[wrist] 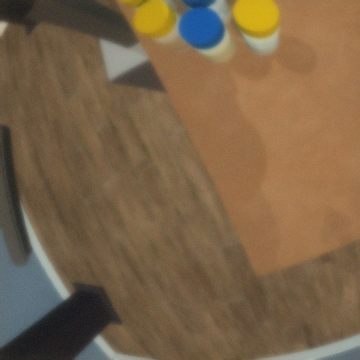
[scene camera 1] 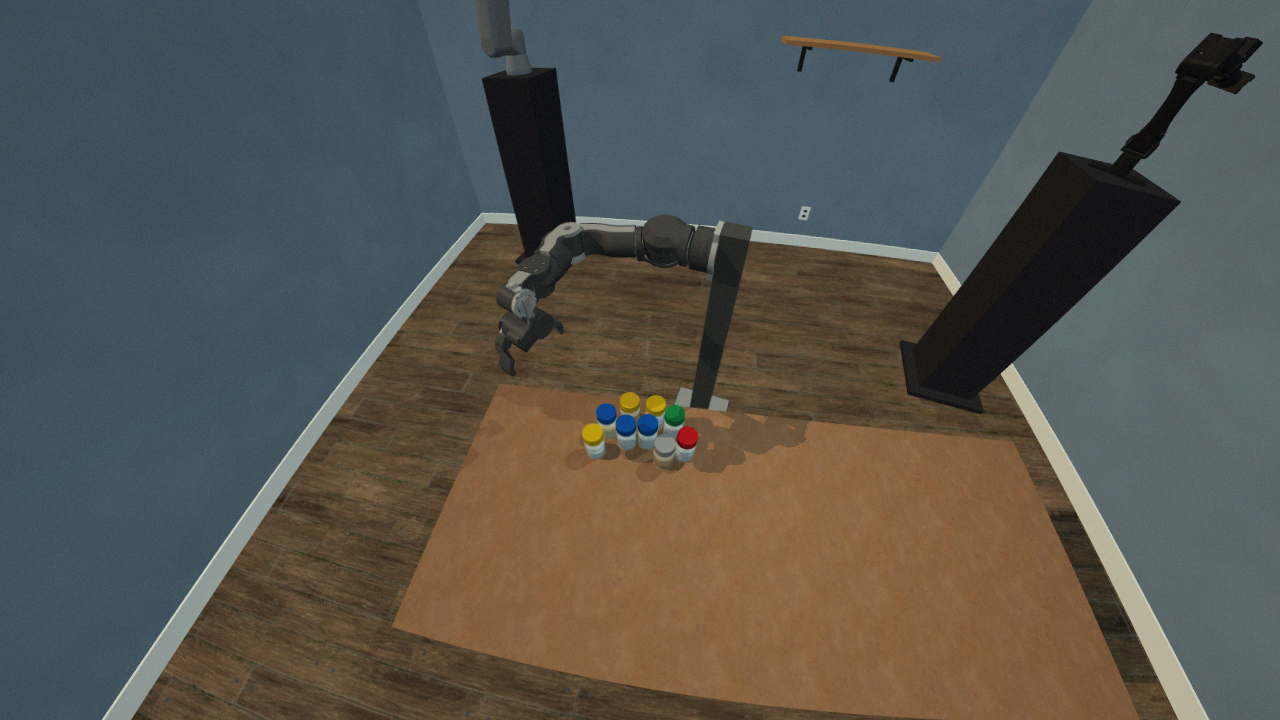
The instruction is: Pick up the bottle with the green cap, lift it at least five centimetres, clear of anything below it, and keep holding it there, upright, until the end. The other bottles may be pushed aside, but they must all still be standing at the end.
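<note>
The bottle with the green cap [scene camera 1: 674, 418] stands upright at the back right of a cluster of bottles on the brown mat [scene camera 1: 760, 555] [wrist: 300, 175]. A yellow-capped bottle [scene camera 1: 656, 408] is at its left, a blue-capped bottle [scene camera 1: 648, 428] at its front left and a red-capped bottle [scene camera 1: 686, 441] in front of it. The green cap does not show in the wrist view. My gripper [scene camera 1: 535, 351] is open and empty, up in the air to the left of and behind the cluster. In the wrist view one finger shows at the left edge.
A grey-capped bottle [scene camera 1: 664, 449], a yellow-capped bottle [scene camera 1: 593, 439] [wrist: 256, 17] and more blue- and yellow-capped bottles stand close together. The arm's dark post [scene camera 1: 719, 322] rises just behind the green-capped bottle. Dark pedestals [scene camera 1: 537, 143] [scene camera 1: 1029, 295] bearing other arms stand farther off.
</note>
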